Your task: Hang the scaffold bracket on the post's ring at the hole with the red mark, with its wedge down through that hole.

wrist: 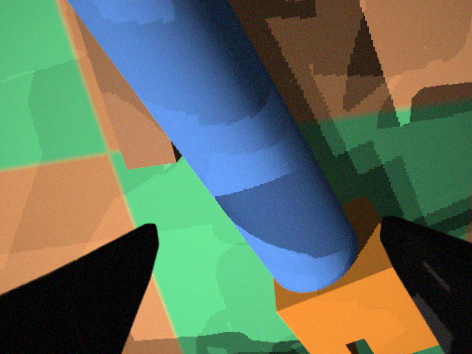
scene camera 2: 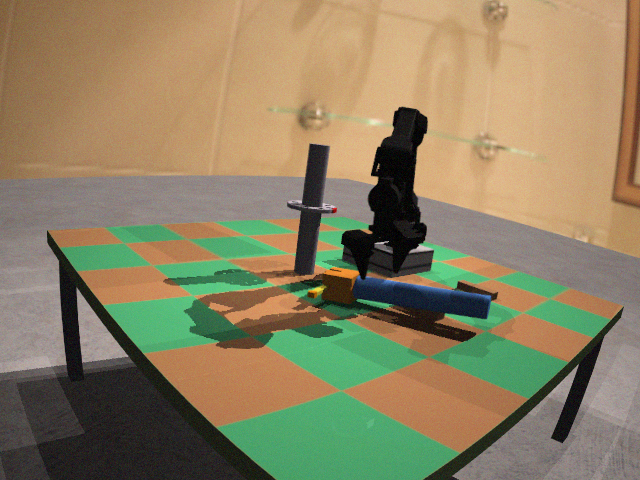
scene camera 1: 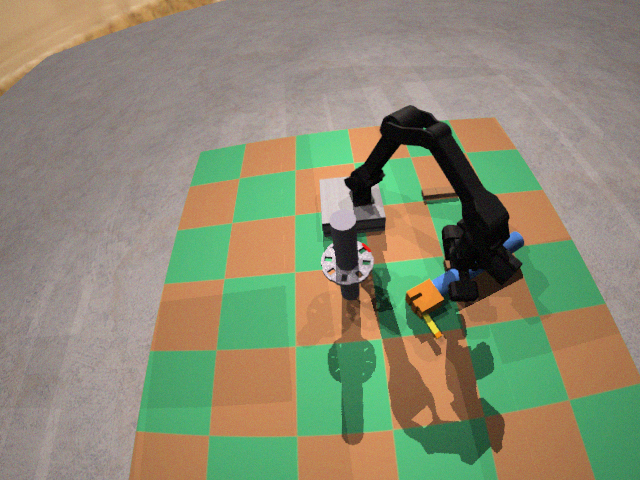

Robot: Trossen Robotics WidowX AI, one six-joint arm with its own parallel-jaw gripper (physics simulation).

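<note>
The scaffold bracket lies low over the table: a blue tube (scene camera 1: 444, 281) (scene camera 2: 423, 296) (wrist: 235, 150), an orange head (scene camera 1: 426, 296) (scene camera 2: 338, 285) (wrist: 345, 305) and a yellow wedge (scene camera 1: 432, 326) (scene camera 2: 315, 292) sticking out from the head. My gripper (scene camera 1: 457, 273) (scene camera 2: 381, 275) (wrist: 268, 230) is open above the tube's head end. In the wrist view the tube runs slantwise between the fingertips, and the right fingertip overlaps the head's edge. The grey post (scene camera 1: 345, 248) (scene camera 2: 316, 175) stands upright with a holed ring (scene camera 1: 325, 266) (scene camera 2: 294, 205). Its red mark (scene camera 1: 366, 247) (scene camera 2: 334, 210) faces the arm's side.
A brown block (scene camera 1: 447, 264) (scene camera 2: 426, 313) (wrist: 145, 145) is under the tube. A brown bar (scene camera 1: 440, 194) (scene camera 2: 476, 290) lies farther back. The arm's grey base (scene camera 1: 333, 201) (scene camera 2: 417, 258) stands behind the post. The table has a green and orange checkered top (scene camera 1: 253, 382) (scene camera 2: 248, 382).
</note>
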